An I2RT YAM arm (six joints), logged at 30 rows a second.
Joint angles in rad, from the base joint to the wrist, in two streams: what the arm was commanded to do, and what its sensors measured. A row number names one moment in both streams.
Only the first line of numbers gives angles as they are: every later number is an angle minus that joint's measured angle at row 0.
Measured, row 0:
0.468 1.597 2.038 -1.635 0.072 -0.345
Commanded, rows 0 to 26:
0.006 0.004 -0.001 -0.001 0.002 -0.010
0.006 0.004 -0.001 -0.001 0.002 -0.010
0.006 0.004 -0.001 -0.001 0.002 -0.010
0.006 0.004 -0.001 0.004 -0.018 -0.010
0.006 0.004 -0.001 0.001 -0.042 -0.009
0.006 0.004 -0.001 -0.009 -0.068 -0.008
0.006 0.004 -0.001 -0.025 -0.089 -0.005
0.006 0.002 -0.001 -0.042 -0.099 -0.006
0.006 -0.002 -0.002 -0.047 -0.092 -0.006
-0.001 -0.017 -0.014 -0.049 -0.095 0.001
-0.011 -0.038 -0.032 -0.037 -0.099 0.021
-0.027 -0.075 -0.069 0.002 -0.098 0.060
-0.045 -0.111 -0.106 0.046 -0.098 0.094
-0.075 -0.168 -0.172 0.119 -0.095 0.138
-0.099 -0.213 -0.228 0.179 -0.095 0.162
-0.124 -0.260 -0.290 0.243 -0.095 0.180
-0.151 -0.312 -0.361 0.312 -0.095 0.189
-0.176 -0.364 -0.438 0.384 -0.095 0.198
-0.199 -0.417 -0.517 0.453 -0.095 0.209
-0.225 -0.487 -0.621 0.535 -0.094 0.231
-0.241 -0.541 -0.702 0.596 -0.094 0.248
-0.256 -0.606 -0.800 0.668 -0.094 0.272
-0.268 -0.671 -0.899 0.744 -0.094 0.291
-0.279 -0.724 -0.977 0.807 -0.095 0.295
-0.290 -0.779 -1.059 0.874 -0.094 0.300
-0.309 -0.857 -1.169 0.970 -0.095 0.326
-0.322 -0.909 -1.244 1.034 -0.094 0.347
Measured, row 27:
-0.281 -0.754 -1.004 0.875 -0.088 0.251
